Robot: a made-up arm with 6 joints. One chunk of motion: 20 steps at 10 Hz.
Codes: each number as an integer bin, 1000 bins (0 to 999) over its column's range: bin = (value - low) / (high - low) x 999, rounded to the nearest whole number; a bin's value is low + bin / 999 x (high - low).
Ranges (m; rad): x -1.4..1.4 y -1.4..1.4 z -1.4..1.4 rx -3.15..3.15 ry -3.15..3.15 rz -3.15..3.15
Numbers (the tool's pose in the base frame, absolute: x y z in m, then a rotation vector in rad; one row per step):
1: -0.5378 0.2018 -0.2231 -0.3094 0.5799 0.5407
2: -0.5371 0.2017 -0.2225 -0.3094 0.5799 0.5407
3: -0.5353 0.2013 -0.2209 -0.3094 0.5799 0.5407
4: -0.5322 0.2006 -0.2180 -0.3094 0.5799 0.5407
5: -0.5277 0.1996 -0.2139 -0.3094 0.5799 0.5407
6: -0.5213 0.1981 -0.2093 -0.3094 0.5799 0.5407
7: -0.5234 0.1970 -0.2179 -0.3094 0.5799 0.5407
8: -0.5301 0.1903 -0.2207 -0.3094 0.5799 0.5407
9: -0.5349 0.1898 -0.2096 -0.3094 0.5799 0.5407
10: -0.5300 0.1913 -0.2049 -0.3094 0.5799 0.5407
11: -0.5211 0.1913 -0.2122 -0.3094 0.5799 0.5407
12: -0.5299 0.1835 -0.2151 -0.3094 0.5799 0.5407
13: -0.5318 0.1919 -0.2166 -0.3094 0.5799 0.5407
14: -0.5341 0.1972 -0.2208 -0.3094 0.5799 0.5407
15: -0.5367 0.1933 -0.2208 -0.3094 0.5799 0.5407
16: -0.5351 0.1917 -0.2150 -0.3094 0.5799 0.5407
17: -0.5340 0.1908 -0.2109 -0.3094 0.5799 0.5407
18: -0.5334 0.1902 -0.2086 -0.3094 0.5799 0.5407
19: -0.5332 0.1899 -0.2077 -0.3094 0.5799 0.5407
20: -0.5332 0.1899 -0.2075 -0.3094 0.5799 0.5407
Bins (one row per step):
1: 308 571 420 450 591 585
2: 308 571 420 450 591 585
3: 309 571 421 450 591 585
4: 310 571 422 450 591 585
5: 311 571 423 450 591 585
6: 314 570 425 450 591 585
7: 313 570 422 450 591 585
8: 310 567 421 450 591 585
9: 309 567 425 450 591 585
10: 310 568 426 450 591 585
11: 314 568 424 450 591 585
12: 310 565 423 450 591 585
13: 310 568 422 450 591 585
14: 309 570 421 450 591 585
15: 308 568 421 450 591 585
16: 309 568 423 450 591 585
17: 309 568 424 450 591 585
18: 309 567 425 450 591 585
19: 309 567 425 450 591 585
20: 309 567 425 450 591 585

